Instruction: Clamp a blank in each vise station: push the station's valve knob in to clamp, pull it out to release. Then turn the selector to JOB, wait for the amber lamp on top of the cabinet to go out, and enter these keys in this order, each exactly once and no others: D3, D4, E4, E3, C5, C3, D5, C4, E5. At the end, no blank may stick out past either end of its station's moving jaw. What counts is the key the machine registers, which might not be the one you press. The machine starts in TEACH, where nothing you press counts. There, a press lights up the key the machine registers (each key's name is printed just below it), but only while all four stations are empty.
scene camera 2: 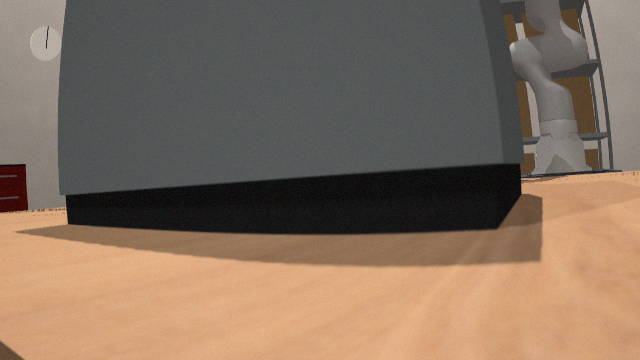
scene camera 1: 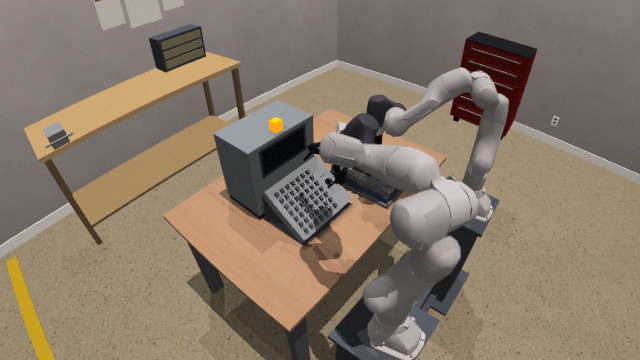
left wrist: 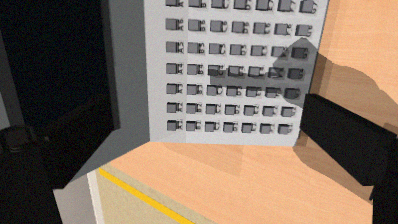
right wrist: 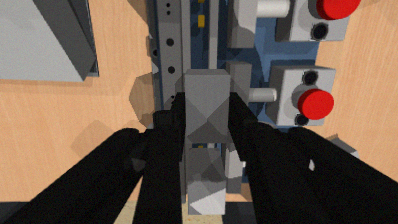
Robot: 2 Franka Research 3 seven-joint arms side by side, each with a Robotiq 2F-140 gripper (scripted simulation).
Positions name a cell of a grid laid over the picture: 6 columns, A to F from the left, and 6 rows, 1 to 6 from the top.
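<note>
A moving jaw (right wrist: D2) appears in the scene, together with the robot's right gripper (right wrist: D3) and its left gripper (left wrist: D3).
</note>
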